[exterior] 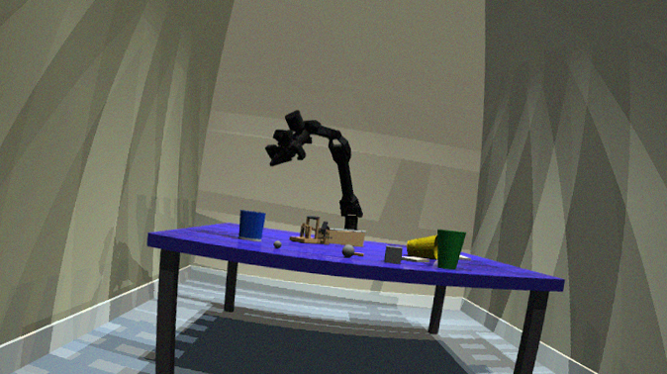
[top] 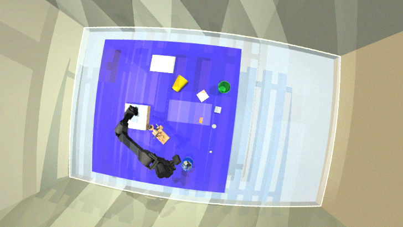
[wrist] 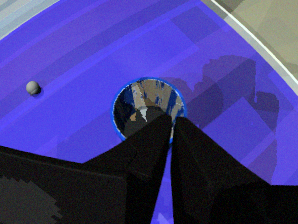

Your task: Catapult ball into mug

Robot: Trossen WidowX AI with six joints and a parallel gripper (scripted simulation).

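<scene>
Now: the black ball 27 cm behind my gripper tip, 24 cm to the left of it and 21 cm below it. The rest, counted from my gripper tip: blue mug: 25 cm below, 6 cm ahead, 4 cm to the right; wooden catapult: 22 cm below, 22 cm behind, 21 cm to the left; catapult frame: 20 cm behind, 19 cm below, 18 cm to the left.
</scene>
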